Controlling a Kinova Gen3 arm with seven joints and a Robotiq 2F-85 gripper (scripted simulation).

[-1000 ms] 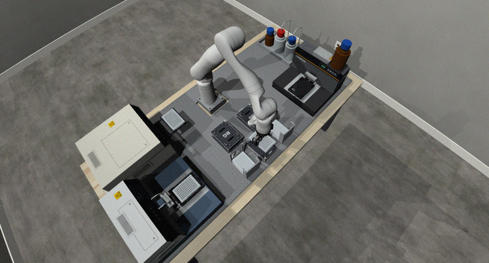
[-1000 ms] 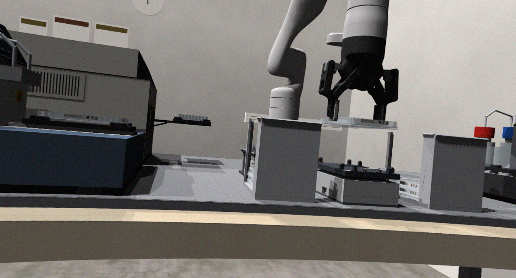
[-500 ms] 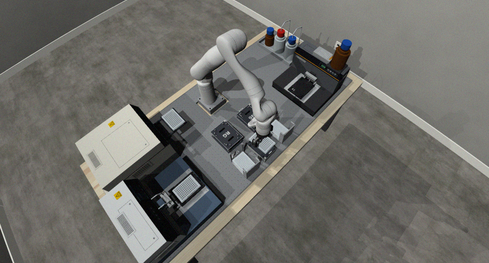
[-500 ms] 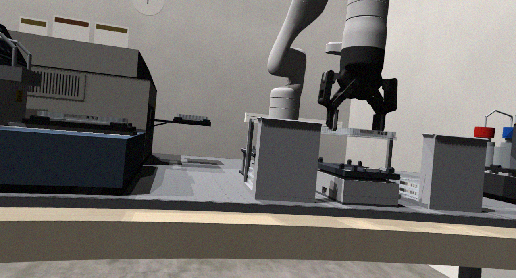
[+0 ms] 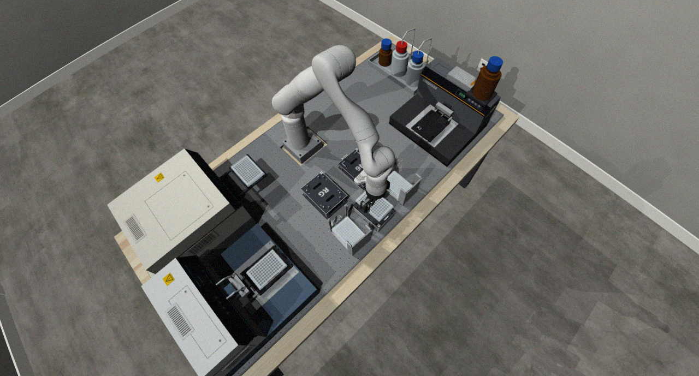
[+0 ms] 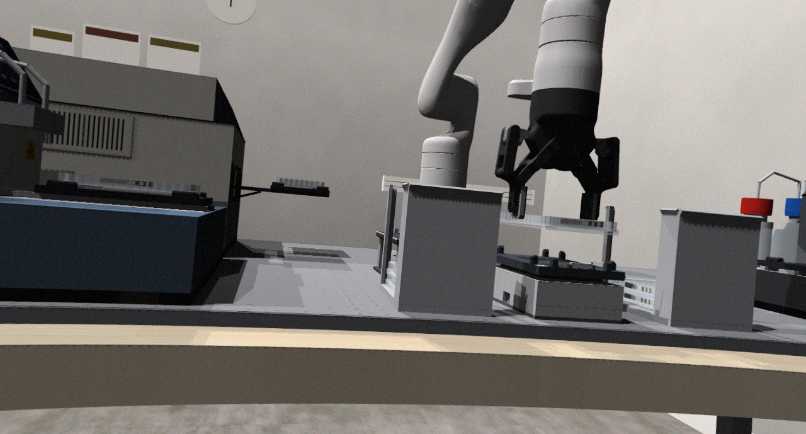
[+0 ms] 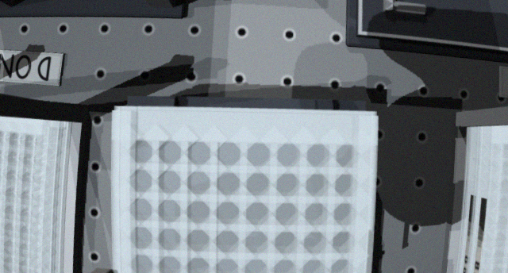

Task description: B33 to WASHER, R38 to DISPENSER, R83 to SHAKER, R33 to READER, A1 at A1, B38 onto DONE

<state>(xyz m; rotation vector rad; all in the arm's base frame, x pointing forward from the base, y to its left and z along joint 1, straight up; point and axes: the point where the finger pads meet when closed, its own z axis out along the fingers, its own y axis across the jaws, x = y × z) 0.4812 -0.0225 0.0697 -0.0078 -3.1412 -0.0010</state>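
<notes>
The plate B38 lies 140 mm to the right of my hand and 80 mm below it. Round my hand: plate R83 (10 mm below); RG nest (200 mm behind, 90 mm to the right, 50 mm below); plate B33 (160 mm to the left, 80 mm below).
</notes>
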